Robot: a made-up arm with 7 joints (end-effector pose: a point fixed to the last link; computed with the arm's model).
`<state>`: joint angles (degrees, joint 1 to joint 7).
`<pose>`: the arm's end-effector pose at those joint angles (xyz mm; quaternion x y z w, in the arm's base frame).
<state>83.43 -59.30 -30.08 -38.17 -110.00 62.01 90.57</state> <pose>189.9 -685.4 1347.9 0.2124 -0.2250 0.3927 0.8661</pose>
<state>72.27 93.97 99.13 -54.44 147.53 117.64 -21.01</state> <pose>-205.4 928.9 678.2 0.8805 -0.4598 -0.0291 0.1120</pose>
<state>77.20 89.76 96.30 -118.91 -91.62 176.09 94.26</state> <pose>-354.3 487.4 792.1 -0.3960 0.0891 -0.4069 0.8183</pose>
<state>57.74 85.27 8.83 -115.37 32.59 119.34 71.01</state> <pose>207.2 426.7 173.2 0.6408 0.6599 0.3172 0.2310</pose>
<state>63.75 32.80 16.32 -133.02 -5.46 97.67 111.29</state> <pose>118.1 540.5 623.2 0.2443 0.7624 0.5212 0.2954</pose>
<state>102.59 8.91 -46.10 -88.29 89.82 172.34 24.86</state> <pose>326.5 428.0 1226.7 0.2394 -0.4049 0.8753 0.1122</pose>
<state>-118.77 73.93 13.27 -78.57 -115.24 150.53 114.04</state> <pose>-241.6 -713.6 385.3 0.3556 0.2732 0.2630 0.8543</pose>
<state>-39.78 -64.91 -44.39 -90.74 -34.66 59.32 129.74</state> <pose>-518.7 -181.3 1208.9 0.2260 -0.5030 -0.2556 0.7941</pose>
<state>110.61 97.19 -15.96 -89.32 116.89 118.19 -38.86</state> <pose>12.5 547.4 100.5 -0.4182 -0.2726 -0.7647 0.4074</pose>
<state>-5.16 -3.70 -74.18 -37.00 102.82 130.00 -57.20</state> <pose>-85.0 -370.4 1568.1 -0.7090 0.2708 0.5291 0.3794</pose>
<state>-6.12 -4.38 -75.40 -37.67 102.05 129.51 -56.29</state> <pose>-108.5 -371.2 1564.8 -0.7002 0.2776 0.5263 0.3947</pose>
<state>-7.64 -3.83 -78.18 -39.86 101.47 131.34 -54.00</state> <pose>-128.8 -379.0 1552.1 -0.6760 0.2786 0.5184 0.4435</pose>
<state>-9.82 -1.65 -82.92 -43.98 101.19 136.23 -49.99</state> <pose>-147.6 -391.5 1527.6 -0.6331 0.2723 0.4923 0.5317</pose>
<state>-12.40 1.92 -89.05 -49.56 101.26 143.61 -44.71</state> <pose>-166.4 -399.2 1495.0 -0.5781 0.2614 0.4333 0.6401</pose>
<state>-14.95 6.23 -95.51 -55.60 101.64 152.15 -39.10</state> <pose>-181.9 -394.8 1462.3 -0.5244 0.2525 0.3408 0.7383</pose>
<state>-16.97 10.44 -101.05 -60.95 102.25 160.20 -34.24</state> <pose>-187.2 -382.3 1436.5 -0.4840 0.2493 0.2385 0.8042</pose>
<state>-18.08 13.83 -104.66 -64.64 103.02 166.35 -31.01</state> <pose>-180.0 -372.1 1420.1 -0.4613 0.2505 0.1596 0.8360</pose>
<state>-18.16 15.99 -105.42 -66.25 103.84 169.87 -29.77</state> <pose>-160.8 -374.4 1411.1 -0.4537 0.2499 0.1279 0.8458</pose>
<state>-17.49 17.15 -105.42 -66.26 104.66 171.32 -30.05</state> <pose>-141.6 -378.9 1409.6 -0.4546 0.2526 0.1251 0.8449</pose>
